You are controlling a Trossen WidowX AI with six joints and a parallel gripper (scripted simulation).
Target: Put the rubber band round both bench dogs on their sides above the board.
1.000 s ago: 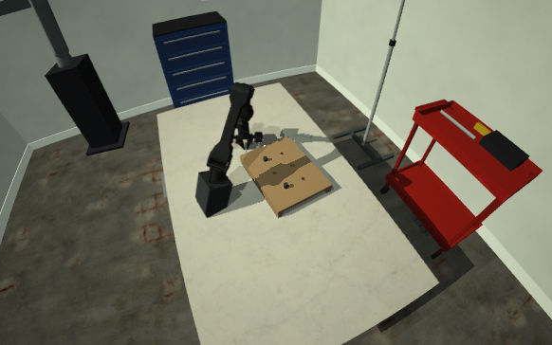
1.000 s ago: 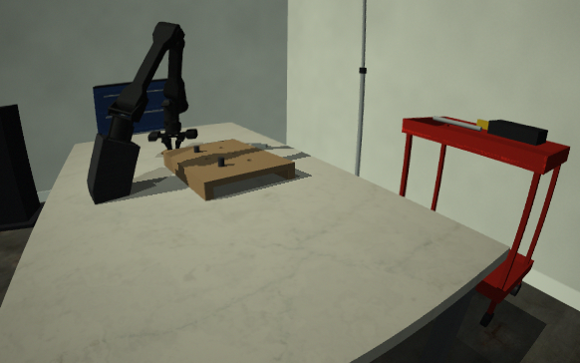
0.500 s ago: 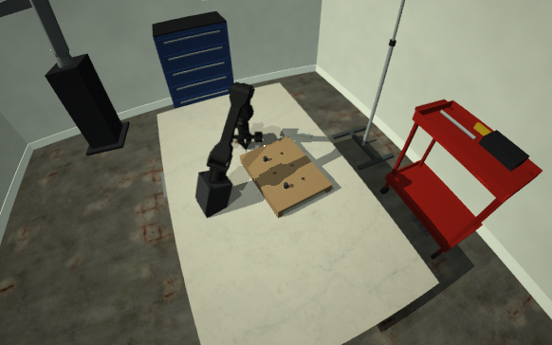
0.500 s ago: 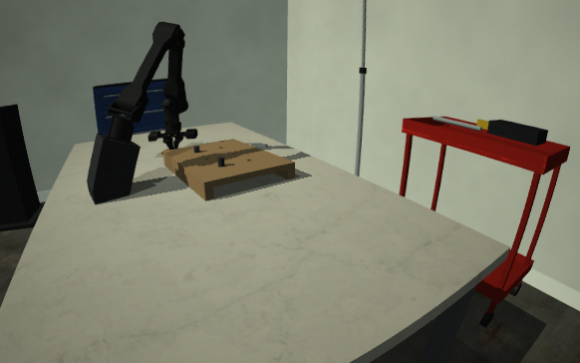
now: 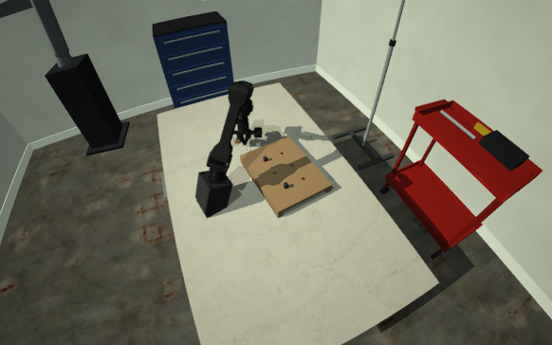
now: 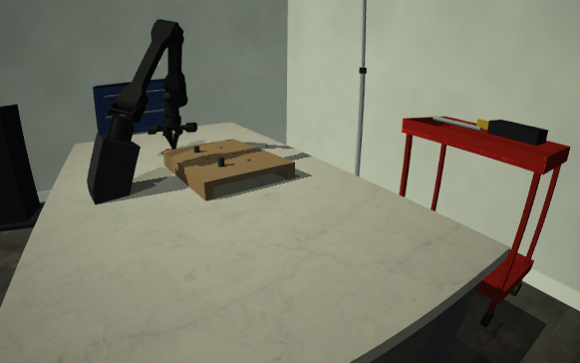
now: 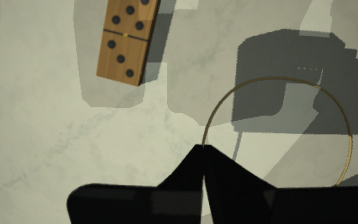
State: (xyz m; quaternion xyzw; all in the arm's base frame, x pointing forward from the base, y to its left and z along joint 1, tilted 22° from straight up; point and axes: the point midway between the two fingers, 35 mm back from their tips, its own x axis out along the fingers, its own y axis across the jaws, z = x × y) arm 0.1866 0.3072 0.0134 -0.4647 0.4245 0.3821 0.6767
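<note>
Right now my hand is 150 mm short of the wooden board, 240 mm to the left of it and 30 mm above it. Also, from my hand: rubber band: 350 mm ahead, 10 mm to the left, 50 mm below.
</note>
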